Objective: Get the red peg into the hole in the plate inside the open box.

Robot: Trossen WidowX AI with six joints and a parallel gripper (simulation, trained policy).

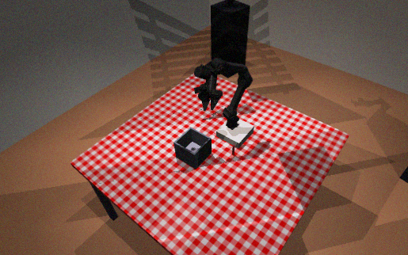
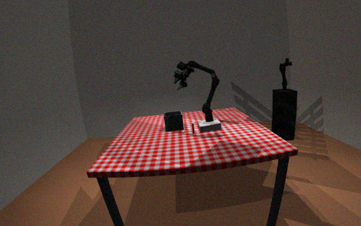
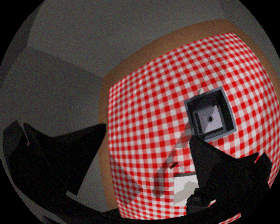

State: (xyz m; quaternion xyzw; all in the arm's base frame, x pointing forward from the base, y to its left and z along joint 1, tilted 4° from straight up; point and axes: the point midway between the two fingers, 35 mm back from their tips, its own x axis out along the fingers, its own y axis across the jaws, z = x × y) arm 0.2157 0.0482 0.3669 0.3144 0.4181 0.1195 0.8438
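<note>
My gripper tip is now 34 cm above the red peg, 12 cm past it and 9 cm to the right of it.
</note>
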